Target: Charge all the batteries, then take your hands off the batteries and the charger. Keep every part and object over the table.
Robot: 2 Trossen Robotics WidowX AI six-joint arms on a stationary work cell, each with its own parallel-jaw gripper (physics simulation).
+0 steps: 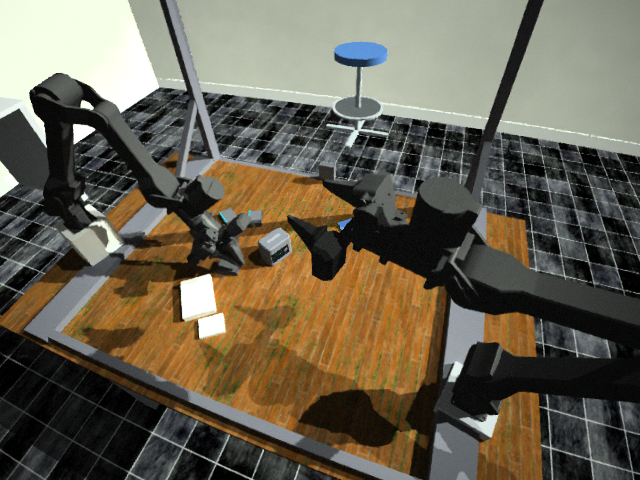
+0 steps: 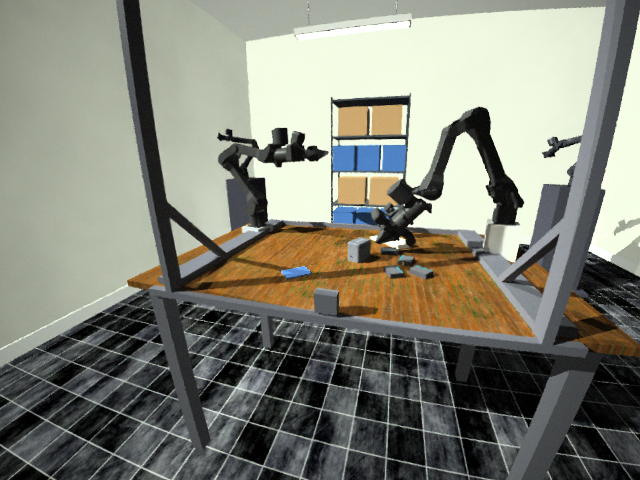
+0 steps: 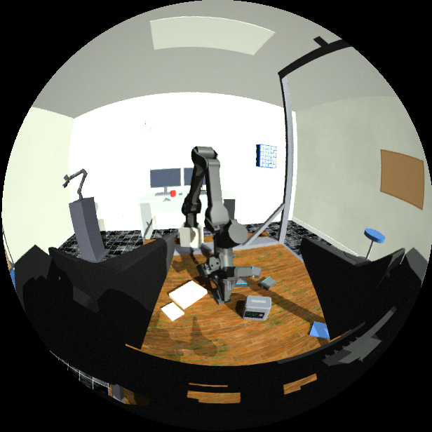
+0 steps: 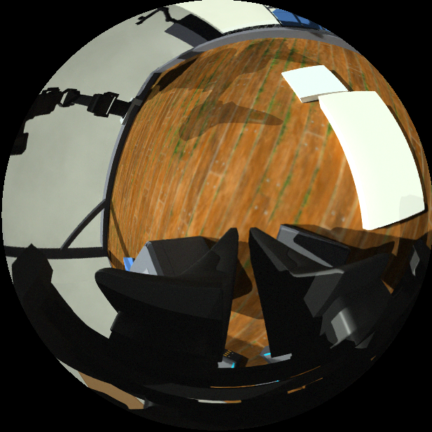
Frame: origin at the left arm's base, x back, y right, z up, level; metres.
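Seen in the pictures: left gripper, between the fingertips: (image 1: 306, 199) (image 2: 322, 152); right gripper, between the fingertips: (image 1: 242, 264) (image 2: 376, 242); left arm's base, origin of its link: (image 1: 472, 397) (image 2: 257, 225); right arm's base, origin of its link: (image 1: 80, 221) (image 2: 503, 223).
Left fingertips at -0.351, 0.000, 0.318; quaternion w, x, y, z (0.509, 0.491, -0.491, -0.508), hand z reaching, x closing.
Offsets run from my left fingertips to a thing's top centre, as dx, dy, dz.
The charger, a grey box {-0.190, +0.094, -0.285} (image 1: 275, 246) (image 2: 358, 250) (image 3: 257, 307) with a dark front panel, stands upright on the table. Several grey batteries with cyan edges lie loose nearby: one battery {-0.340, +0.057, -0.335} (image 2: 406, 260) (image 3: 241, 282), another battery {-0.325, +0.162, -0.335} (image 1: 254, 218) (image 2: 393, 272) (image 3: 268, 283), a third battery {-0.396, +0.126, -0.335} (image 1: 225, 215) (image 2: 421, 271) (image 3: 255, 271). Another battery {-0.266, -0.008, -0.335} (image 1: 227, 267) (image 2: 388, 251) (image 4: 312, 245) lies beside my right gripper (image 1: 240, 265) (image 2: 380, 240) (image 4: 243, 230), outside its fingers. That gripper is low, its fingers nearly together, with table showing between them. My left gripper (image 1: 307, 201) (image 2: 326, 152) is open and empty, high above the table.
A large white block {-0.264, -0.117, -0.332} (image 1: 197, 297) (image 3: 188, 295) (image 4: 375, 160) and a smaller white block {-0.182, -0.152, -0.341} (image 1: 211, 326) (image 3: 172, 311) (image 4: 315, 82) lie near the right gripper. A blue flat piece {-0.069, +0.291, -0.344} (image 1: 344, 224) (image 2: 296, 272) (image 3: 320, 330) lies beyond the charger. A grey block {-0.251, +0.437, -0.292} (image 1: 327, 170) (image 2: 326, 301) stands at the table edge.
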